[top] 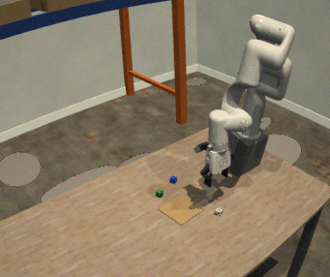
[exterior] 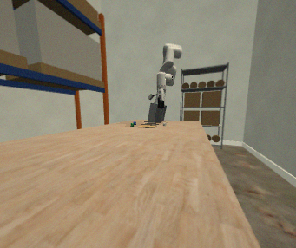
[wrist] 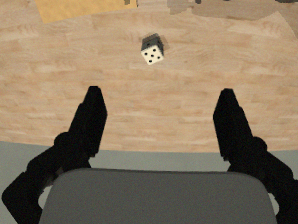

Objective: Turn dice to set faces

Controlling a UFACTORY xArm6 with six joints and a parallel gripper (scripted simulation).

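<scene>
The white die is 2 cm ahead of my hand, 3 cm to the left of it and 15 cm below it. Round my hand: blue die: 2 cm behind, 26 cm to the right, 15 cm below; green die: 9 cm ahead, 24 cm to the right, 15 cm below; tan mat: 9 cm ahead, 10 cm to the right, 16 cm below.
</scene>
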